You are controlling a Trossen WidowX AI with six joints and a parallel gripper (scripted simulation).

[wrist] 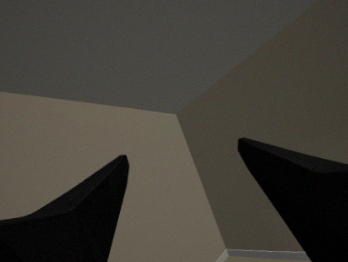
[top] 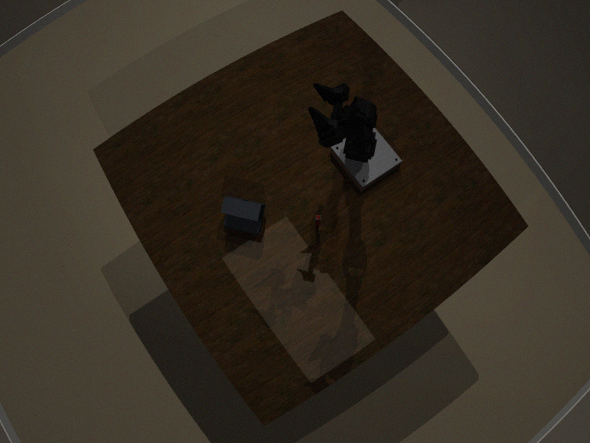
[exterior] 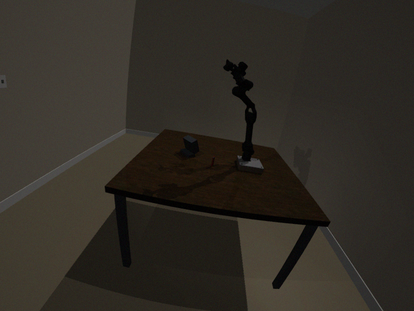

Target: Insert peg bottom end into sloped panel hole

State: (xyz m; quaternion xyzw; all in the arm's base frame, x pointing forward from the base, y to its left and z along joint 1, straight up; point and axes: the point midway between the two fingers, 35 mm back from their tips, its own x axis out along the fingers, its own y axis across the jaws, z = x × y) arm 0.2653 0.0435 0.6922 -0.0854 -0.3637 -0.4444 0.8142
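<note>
My gripper tip is now 700 mm above the peg, 80 mm to the right of it and 10 mm short of it. The rest, counted from my gripper tip: sloped panel (680 mm below, 180 mm ahead, 110 mm to the right).
</note>
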